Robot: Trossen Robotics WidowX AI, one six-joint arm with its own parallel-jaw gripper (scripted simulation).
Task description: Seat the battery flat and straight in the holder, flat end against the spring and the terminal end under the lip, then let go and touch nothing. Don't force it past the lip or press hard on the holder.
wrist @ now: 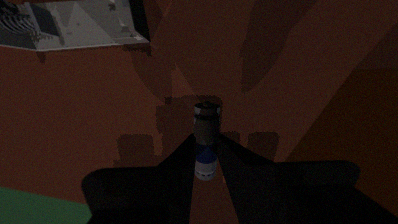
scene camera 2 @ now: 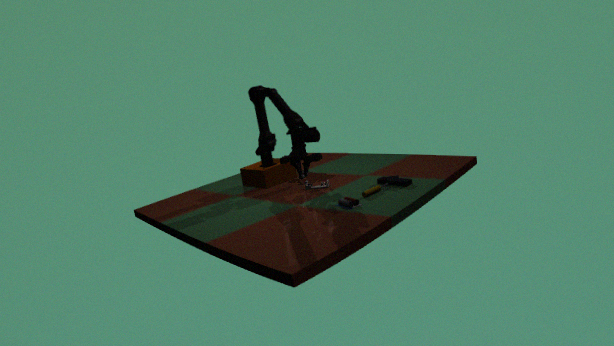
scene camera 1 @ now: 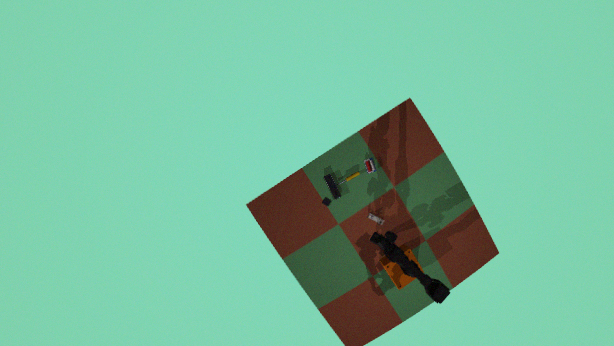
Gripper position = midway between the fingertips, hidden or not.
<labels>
My gripper (wrist: pixel 205 137) carries a battery.
</labels>
